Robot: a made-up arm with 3 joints.
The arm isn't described. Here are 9 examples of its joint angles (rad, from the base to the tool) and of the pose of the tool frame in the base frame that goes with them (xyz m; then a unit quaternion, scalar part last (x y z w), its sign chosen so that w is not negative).
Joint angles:
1: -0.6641 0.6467 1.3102
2: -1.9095 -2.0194 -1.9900
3: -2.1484 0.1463 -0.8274
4: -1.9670 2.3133 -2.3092
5: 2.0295 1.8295 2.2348
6: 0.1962 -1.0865 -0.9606
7: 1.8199 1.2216 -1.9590
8: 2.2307 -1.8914 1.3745
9: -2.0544 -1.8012 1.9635
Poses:
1: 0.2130 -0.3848 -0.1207 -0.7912 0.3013 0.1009 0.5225
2: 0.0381 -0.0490 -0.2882 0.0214 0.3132 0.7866 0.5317
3: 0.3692 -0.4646 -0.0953 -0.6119 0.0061 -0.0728 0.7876
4: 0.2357 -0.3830 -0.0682 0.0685 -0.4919 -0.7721 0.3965
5: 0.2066 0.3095 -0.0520 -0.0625 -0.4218 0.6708 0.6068
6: 0.4843 0.3761 0.1384 0.4680 -0.4796 0.1928 0.7168
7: 0.3883 0.0961 0.4151 -0.7779 -0.5721 0.0399 0.2566
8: 0.3936 -0.0279 -0.2455 0.2429 0.1863 -0.7892 0.5324
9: 0.2338 0.2384 0.1957 0.5625 0.7829 -0.0356 0.2635
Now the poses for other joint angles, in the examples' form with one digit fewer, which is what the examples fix.
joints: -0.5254 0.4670 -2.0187
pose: 0.442 0.269 -0.137 0.661 0.068 -0.221 0.714
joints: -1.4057 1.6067 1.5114
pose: 0.017 -0.260 0.233 -0.690 0.719 0.038 0.078
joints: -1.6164 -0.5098 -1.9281
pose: 0.333 0.112 -0.304 0.150 0.050 0.247 0.956
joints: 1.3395 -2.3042 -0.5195
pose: 0.339 -0.221 0.417 0.326 -0.838 -0.364 0.243
